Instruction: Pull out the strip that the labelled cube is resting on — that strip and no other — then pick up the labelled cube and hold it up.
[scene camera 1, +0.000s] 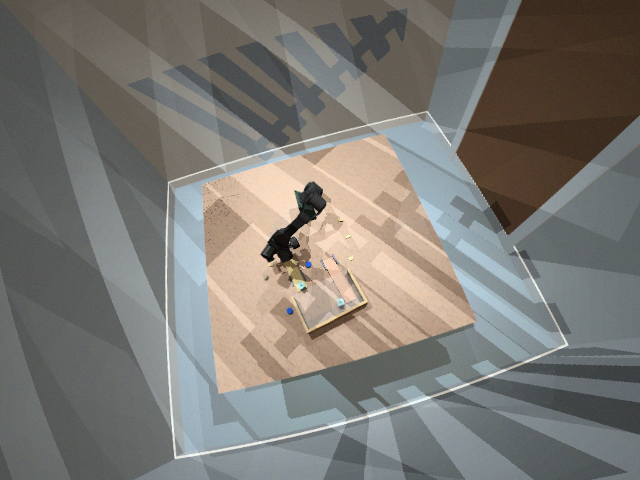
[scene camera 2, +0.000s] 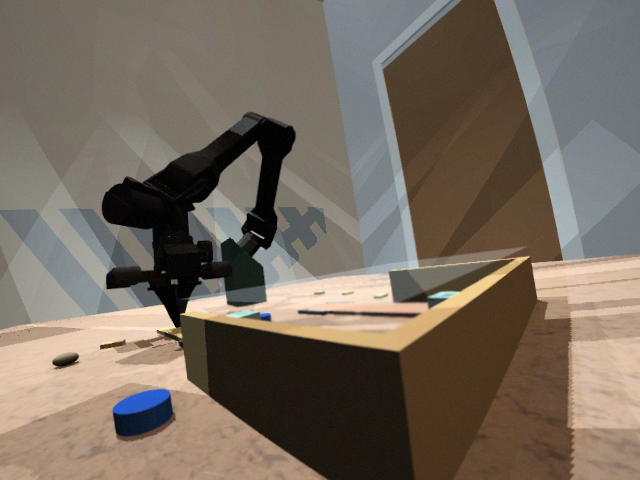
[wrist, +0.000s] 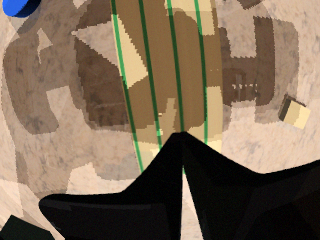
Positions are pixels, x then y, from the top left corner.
Labels:
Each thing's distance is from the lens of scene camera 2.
my gripper (scene camera 2: 178, 327): 49 cm
blue disc (scene camera 2: 140, 413): 18 cm

